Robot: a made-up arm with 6 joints. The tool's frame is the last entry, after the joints. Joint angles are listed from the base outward. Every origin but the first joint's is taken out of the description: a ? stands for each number. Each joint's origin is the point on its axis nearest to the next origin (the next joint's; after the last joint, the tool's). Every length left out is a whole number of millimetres.
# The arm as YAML. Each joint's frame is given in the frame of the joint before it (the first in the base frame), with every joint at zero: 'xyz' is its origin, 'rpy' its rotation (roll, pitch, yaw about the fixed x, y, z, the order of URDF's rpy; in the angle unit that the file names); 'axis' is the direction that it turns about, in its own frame. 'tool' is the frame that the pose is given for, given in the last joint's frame.
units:
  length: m
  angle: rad
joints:
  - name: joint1
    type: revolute
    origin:
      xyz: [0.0, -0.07, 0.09]
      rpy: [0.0, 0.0, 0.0]
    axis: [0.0, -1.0, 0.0]
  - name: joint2
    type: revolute
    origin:
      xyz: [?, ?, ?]
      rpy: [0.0, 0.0, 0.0]
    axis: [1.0, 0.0, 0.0]
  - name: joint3
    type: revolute
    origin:
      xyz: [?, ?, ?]
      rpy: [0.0, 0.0, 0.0]
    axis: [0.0, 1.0, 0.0]
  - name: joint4
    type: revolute
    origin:
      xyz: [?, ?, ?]
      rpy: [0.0, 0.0, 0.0]
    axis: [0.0, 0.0, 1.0]
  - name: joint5
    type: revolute
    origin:
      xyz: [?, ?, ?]
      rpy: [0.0, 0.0, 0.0]
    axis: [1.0, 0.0, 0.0]
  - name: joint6
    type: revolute
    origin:
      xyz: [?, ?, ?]
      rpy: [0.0, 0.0, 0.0]
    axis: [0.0, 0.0, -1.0]
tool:
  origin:
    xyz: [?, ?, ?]
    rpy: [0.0, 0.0, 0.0]
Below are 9 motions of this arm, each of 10 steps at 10 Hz.
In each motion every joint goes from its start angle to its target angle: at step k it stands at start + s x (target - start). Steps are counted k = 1, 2, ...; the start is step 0. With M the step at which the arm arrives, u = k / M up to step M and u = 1 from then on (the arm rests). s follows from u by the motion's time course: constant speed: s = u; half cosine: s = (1 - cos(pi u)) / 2; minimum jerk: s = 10 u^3 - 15 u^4 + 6 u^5.
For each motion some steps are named. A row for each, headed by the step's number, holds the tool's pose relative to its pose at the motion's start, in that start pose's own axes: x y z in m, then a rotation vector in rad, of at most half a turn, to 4 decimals.
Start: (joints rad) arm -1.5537 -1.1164 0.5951 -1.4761 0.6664 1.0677
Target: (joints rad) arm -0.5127 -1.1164 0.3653 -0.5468 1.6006 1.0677
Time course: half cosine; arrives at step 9
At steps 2, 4, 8, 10:
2: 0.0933 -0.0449 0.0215 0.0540 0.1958 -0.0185
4: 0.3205 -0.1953 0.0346 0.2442 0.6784 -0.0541
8: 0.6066 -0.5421 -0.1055 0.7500 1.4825 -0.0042
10: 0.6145 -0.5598 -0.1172 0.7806 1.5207 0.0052

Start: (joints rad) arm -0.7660 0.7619 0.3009 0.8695 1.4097 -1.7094
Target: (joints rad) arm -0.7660 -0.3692 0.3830 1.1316 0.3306 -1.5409
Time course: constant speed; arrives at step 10
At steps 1, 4, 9, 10:
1: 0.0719 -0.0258 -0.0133 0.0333 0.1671 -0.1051
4: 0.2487 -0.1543 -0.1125 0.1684 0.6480 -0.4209
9: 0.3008 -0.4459 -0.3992 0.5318 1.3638 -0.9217
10: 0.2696 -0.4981 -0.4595 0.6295 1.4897 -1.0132

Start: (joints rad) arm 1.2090 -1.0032 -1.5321 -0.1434 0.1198 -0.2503
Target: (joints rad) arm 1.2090 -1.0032 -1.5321 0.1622 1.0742 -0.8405
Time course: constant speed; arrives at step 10
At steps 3, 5, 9, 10:
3: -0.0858 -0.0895 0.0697 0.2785 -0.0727 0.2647
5: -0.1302 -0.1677 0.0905 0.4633 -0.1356 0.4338
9: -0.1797 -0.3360 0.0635 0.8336 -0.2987 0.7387
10: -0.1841 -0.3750 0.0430 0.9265 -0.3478 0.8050

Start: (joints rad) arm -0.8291 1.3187 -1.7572 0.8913 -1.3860 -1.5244
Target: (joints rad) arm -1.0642 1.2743 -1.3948 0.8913 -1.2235 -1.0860
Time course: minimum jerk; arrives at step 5
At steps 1, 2, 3, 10:
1: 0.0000 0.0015 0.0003 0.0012 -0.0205 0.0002
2: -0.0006 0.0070 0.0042 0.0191 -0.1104 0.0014
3: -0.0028 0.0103 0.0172 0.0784 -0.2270 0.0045
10: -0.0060 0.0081 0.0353 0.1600 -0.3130 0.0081

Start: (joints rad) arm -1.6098 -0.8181 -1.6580 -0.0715 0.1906 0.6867
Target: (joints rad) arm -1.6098 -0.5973 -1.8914 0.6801 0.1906 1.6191
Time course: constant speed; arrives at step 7
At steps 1, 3, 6, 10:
1: -0.0054 0.0057 0.0085 0.0106 -0.0152 -0.0523
3: -0.0213 0.0113 0.0221 0.0277 -0.0507 -0.1569
6: -0.0554 0.0038 0.0314 0.0456 -0.1187 -0.3154
10: -0.0686 -0.0030 0.0310 0.0504 -0.1456 -0.3690

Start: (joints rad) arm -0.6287 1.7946 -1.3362 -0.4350 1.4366 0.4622
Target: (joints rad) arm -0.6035 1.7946 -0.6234 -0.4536 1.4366 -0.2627
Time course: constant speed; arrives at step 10
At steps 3, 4, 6, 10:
3: 0.0116 -0.0315 -0.0321 -0.0878 -0.0074 0.0206
4: 0.0143 -0.0431 -0.0420 -0.1176 -0.0054 0.0275
6: 0.0176 -0.0677 -0.0601 -0.1772 0.0053 0.0412
10: 0.0158 -0.1201 -0.0883 -0.2917 0.0540 0.0673

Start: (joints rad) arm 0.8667 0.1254 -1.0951 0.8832 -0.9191 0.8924
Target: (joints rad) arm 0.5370 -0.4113 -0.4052 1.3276 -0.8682 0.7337
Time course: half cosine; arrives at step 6
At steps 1, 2, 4, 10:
1: -0.0350 0.0005 0.0206 0.0382 0.0266 0.0929
2: -0.1184 -0.0191 0.0810 0.1468 0.1036 0.3427
4: -0.2097 -0.1765 0.2434 0.4740 0.3485 0.9885
10: -0.1690 -0.2681 0.3018 0.6519 0.4923 1.2864

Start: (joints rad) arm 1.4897 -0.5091 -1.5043 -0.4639 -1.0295 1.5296
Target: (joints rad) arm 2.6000 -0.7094 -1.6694 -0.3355 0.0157 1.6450
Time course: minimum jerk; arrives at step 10
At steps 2, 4, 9, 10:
2: 0.0680 -0.0080 0.0549 0.0561 0.0586 -0.0589
4: 0.3542 -0.1328 0.2756 0.3410 0.3054 -0.2782
9: 0.7451 -0.8670 0.5512 1.2428 0.7426 -0.4414
10: 0.7461 -0.8774 0.5518 1.2546 0.7454 -0.4392

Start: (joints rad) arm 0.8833 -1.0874 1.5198 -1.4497 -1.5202 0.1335
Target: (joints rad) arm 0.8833 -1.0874 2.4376 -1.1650 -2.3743 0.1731
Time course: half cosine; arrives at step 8
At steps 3, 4, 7, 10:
3: -0.0400 0.0793 -0.2172 -0.5249 -0.1663 0.0278
4: -0.0489 0.0695 -0.3623 -0.8455 -0.2796 0.0470
7: -0.0108 -0.1169 -0.6385 -1.5958 -0.5981 0.1042
10: -0.0040 -0.1394 -0.6527 -1.6556 -0.6279 0.1099

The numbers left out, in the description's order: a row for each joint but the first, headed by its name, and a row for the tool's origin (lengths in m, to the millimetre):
joint2: 0.0 0.0 0.03
joint3: 0.0 -0.23 0.31
joint4: -0.03 0.0 -0.05
joint5: 0.29 0.01 0.0
joint6: 0.0 0.05 0.25
tool: -0.09 0.3 0.0

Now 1 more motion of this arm.
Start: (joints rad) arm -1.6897 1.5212 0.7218 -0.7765 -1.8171 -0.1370
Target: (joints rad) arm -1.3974 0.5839 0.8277 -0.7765 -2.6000 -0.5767
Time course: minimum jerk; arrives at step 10
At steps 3, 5, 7, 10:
3: -0.0205 -0.0016 -0.0847 -0.2197 0.1321 0.0021
5: -0.1041 -0.0450 -0.2363 -0.6051 0.4901 0.0260
7: -0.2398 -0.1028 -0.3228 -0.8699 0.9488 0.0723
10: -0.3162 -0.1210 -0.3357 -0.9446 1.1997 0.1029

